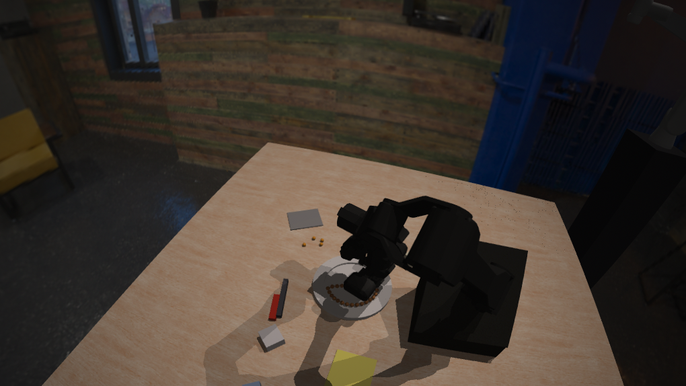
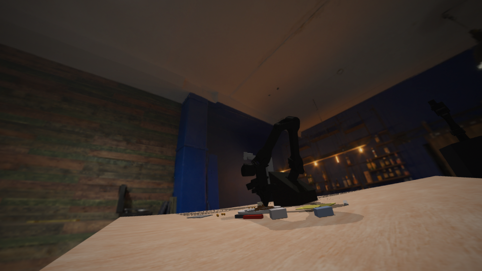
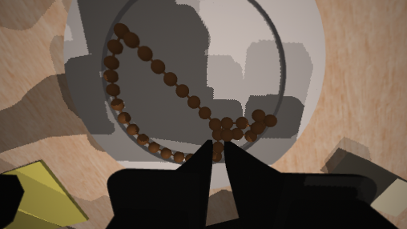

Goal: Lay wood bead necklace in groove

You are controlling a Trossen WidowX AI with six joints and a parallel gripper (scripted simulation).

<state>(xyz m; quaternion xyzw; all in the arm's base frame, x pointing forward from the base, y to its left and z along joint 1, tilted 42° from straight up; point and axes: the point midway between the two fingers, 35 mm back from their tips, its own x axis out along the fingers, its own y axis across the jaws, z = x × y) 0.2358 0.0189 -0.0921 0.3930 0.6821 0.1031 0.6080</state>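
Now: the round white bead board 50 mm ahead of my gripper tip and 10 mm below it. Round my gripper tip: dark bar: 210 mm ahead, 100 mm to the left, 10 mm below; then yellow sheet: 10 mm ahead, 240 mm to the left, 10 mm below; then pale cube: 90 mm behind, 110 mm to the right.
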